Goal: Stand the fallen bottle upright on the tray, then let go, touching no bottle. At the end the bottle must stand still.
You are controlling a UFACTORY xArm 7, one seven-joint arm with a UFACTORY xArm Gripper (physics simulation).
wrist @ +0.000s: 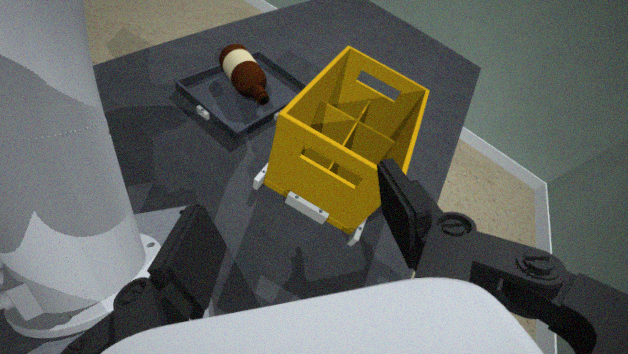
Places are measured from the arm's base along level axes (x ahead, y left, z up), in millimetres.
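Pixels of known places: gripper, fingertip midpoint: [295, 206]; arm's base, link origin: [95, 278].
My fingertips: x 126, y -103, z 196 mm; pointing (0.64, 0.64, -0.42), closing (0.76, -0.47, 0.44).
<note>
Ahead of a thing's pixels: the offset from my fingertips to its top centre. "pt": to the spot under its first point.
A brown bottle @[237 mm ahead, 379 mm left, 209 mm down] [248, 77] with a cream label lies on its side on the dark tray @[pt 122 mm ahead, 329 mm left, 280 mm down] [212, 118], in the upper left part of the wrist view. Its neck points toward the lower right, toward the yellow crate, and its base is near the tray's far rim. My gripper [295, 206] is wide open and empty. Its two black fingers stand far apart in the lower part of the view, well away from the bottle and the tray.
A yellow crate @[287 mm ahead, 116 mm left, 114 mm down] [320, 172] with inner dividers stands right of the tray, close to it, with white brackets @[pt 150 mm ahead, 60 mm left, 264 mm down] [306, 207] at its base. The robot's white arm base [65, 150] rises at the left. The dark table's edge [470, 100] runs behind the crate at the right.
</note>
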